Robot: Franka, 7 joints.
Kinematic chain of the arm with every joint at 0, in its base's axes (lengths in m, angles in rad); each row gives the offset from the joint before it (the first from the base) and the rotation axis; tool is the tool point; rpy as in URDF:
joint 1: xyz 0 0 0.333 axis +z
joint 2: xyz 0 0 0 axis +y
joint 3: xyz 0 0 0.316 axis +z
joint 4: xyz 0.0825 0 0 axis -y
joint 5: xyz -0.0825 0 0.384 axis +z
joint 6: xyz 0 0 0 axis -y
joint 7: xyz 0.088 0 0 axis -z
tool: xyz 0 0 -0.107 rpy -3.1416 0 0
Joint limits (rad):
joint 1: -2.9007..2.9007
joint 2: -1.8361..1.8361
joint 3: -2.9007..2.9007
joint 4: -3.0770..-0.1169
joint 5: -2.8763..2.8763
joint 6: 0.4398..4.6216
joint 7: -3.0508..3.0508
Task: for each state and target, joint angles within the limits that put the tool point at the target. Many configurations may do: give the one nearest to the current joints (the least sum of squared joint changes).
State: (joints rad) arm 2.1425 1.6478 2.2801 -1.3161 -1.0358 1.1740 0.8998
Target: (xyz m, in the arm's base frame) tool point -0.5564 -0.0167 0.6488
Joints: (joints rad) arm 2.2851 1.4819 2.3678 -1.4479 -0.9924 1.1911 0.8998
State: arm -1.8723 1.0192 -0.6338 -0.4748 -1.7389 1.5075 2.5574
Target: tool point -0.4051 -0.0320 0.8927
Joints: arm -2.2739 0.4015 -0.9398 -0.7124 -1.4747 0.6418 2.5574
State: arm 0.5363 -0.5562 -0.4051 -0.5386 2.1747 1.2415 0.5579
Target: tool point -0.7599 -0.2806 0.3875
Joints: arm 0.4364 -1.5709 -0.3142 -0.2205 2.3210 1.5354 0.5579
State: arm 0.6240 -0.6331 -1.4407 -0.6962 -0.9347 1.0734 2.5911
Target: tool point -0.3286 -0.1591 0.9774
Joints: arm 0.1444 -0.3282 -1.5774 -0.1169 -1.0886 1.0475 2.5911
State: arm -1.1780 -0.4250 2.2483 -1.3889 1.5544 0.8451 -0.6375
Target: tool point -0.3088 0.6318 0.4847
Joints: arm -0.8877 -0.7165 2.4695 -1.1742 1.6744 1.0874 -0.6375
